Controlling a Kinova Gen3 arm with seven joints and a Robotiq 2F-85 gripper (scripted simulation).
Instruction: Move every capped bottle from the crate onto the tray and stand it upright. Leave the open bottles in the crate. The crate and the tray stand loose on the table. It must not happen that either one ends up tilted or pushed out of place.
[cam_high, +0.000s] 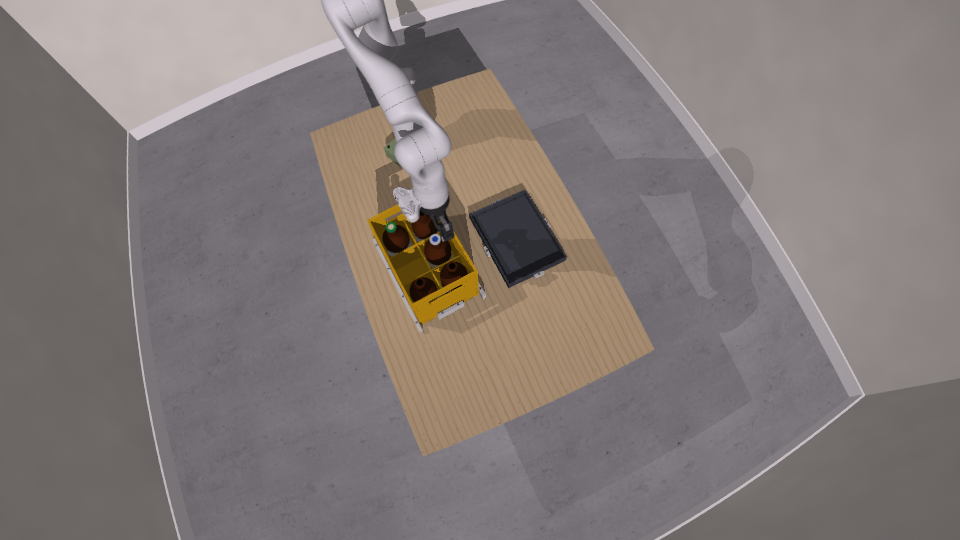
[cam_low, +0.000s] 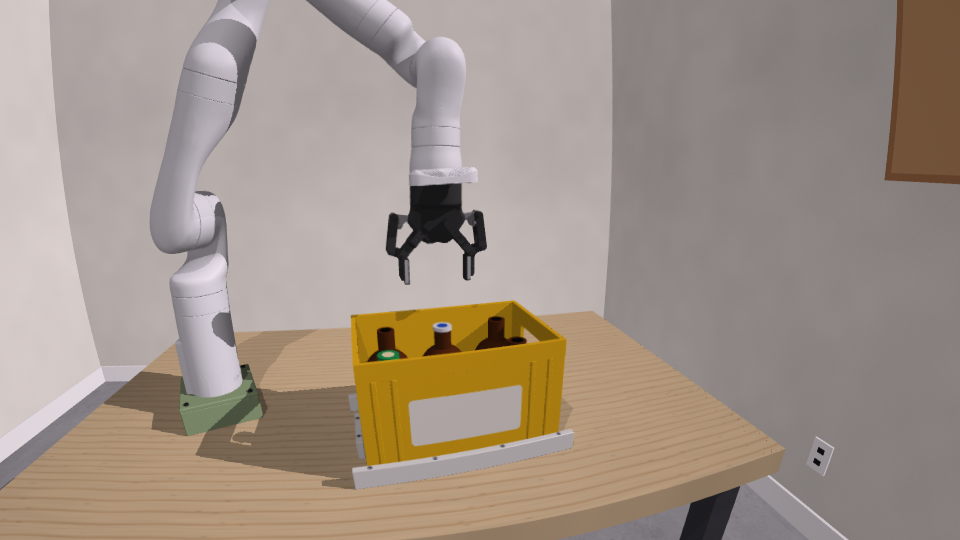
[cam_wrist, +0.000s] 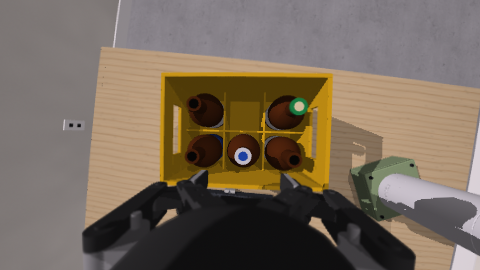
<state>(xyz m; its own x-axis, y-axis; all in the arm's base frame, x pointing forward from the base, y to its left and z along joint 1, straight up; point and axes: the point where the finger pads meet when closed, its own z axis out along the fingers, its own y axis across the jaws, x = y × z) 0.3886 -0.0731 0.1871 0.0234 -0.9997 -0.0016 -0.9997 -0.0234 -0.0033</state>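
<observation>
My gripper is now 150 mm above the yellow crate and 60 mm to the left of it. Round my hand: dark tray: 220 mm to the left, 220 mm below, 40 mm ahead; blue-capped brown bottle: 150 mm below, 20 mm to the right.
</observation>
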